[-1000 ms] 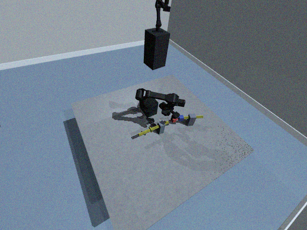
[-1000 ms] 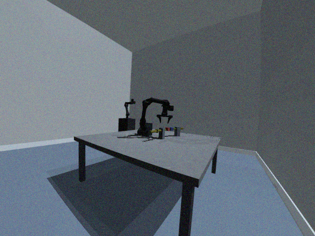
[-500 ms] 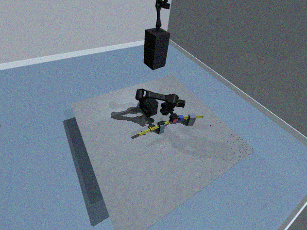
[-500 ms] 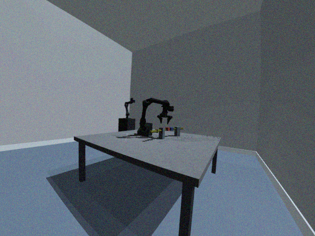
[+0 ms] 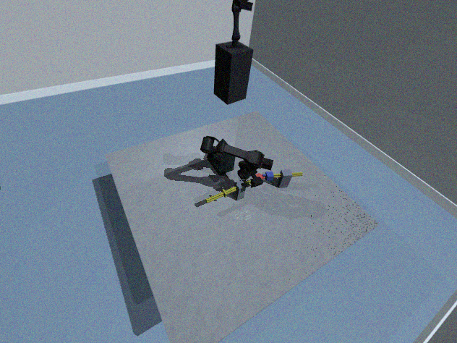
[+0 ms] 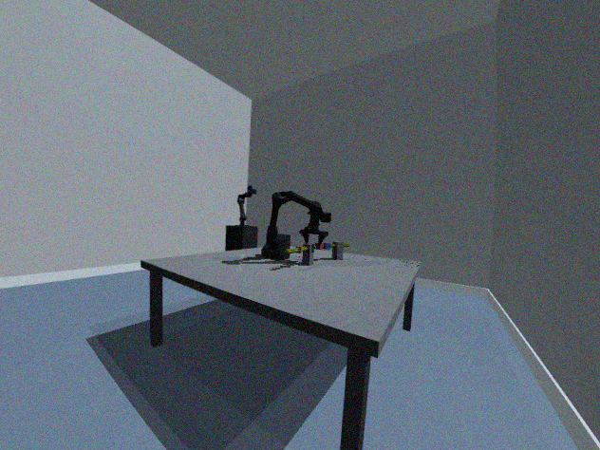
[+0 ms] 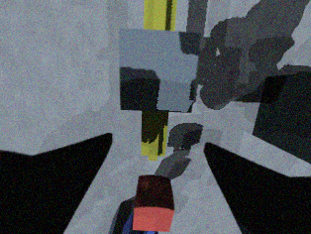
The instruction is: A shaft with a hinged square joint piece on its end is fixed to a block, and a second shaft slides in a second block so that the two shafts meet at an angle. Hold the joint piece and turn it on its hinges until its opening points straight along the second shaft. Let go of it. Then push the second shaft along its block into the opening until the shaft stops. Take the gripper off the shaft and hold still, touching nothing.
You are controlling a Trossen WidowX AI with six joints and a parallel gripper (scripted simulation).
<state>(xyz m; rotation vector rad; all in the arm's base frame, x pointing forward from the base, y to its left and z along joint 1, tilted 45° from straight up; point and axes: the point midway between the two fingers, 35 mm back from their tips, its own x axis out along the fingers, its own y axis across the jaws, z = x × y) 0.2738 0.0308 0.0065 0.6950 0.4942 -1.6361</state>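
Right now my gripper tip is 8 cm to the right of the red square joint piece and 1 cm short of it.
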